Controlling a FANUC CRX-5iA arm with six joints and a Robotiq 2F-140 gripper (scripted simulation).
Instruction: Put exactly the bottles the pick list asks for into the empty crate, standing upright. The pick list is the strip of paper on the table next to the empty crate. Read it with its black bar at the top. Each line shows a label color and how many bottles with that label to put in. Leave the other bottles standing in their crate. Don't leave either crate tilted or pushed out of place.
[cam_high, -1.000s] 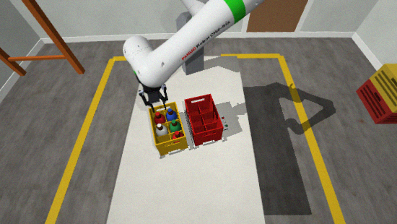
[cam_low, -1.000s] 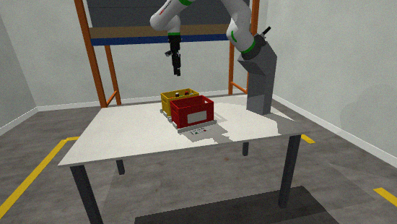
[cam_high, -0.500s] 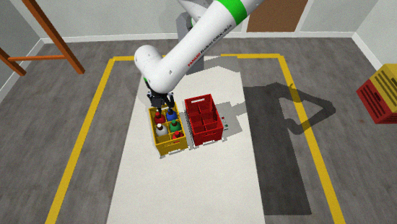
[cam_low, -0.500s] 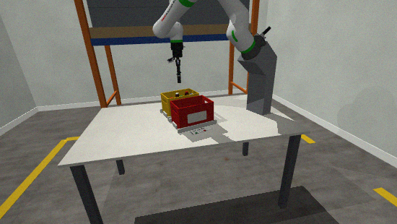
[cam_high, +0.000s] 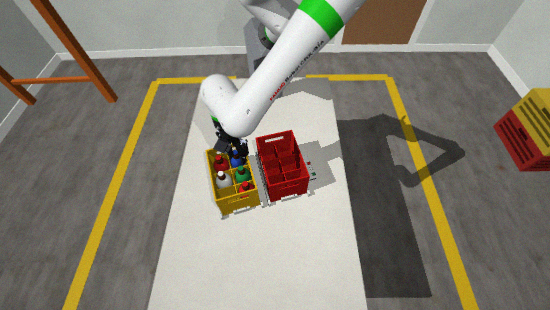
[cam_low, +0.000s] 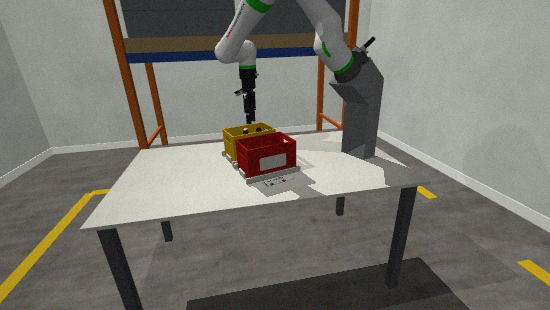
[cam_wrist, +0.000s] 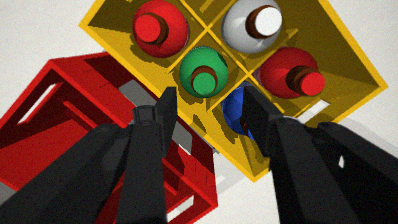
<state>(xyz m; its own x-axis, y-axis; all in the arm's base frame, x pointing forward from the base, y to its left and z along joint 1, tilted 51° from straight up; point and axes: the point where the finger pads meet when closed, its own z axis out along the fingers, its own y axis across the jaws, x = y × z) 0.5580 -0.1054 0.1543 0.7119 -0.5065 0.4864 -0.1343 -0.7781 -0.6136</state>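
Now: hand 17 cm above the green-label bottle. Round my hand: white-capped bottle (17 cm below, 7 cm to the right, 5 cm ahead); then blue-labelled bottle (17 cm below, 7 cm behind, 5 cm to the right); then yellow crate (17 cm below, 4 cm to the right, 2 cm ahead).
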